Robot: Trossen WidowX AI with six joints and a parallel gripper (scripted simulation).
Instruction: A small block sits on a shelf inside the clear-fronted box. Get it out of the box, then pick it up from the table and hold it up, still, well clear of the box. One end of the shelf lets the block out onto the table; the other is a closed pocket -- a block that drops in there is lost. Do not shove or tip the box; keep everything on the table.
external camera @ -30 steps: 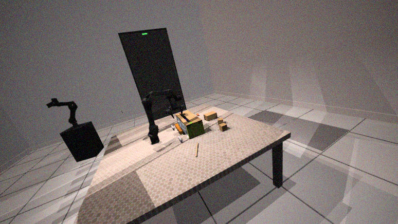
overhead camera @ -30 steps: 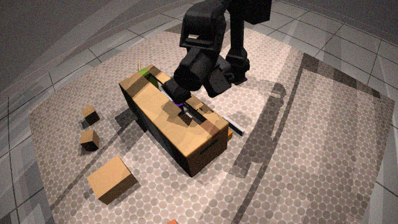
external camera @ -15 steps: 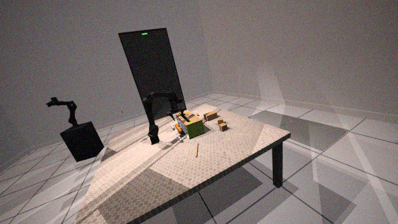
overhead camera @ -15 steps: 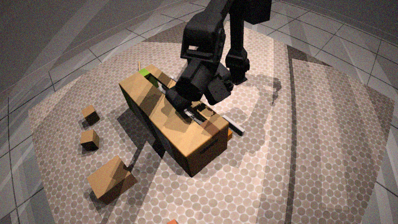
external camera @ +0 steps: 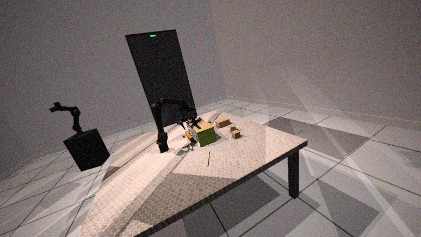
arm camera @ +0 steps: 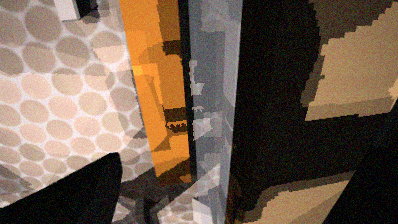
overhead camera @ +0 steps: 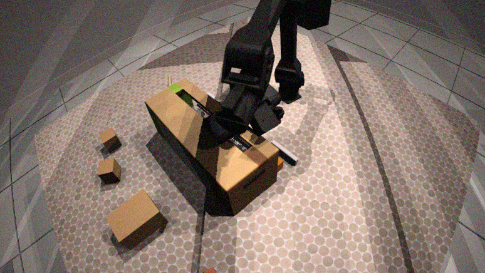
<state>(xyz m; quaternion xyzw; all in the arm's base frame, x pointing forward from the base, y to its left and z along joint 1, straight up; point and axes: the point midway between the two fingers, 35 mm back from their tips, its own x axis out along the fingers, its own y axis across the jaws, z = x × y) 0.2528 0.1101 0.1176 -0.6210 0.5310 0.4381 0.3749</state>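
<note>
Now: gripper tip 5 cm short of the purple block and 3 cm to the left of it. The rest, counted from my gripper tip: thin stick (42 cm to the right, 8 cm below, 6 cm ahead); then box (4 cm to the right, 4 cm ahead, 2 cm below).
</note>
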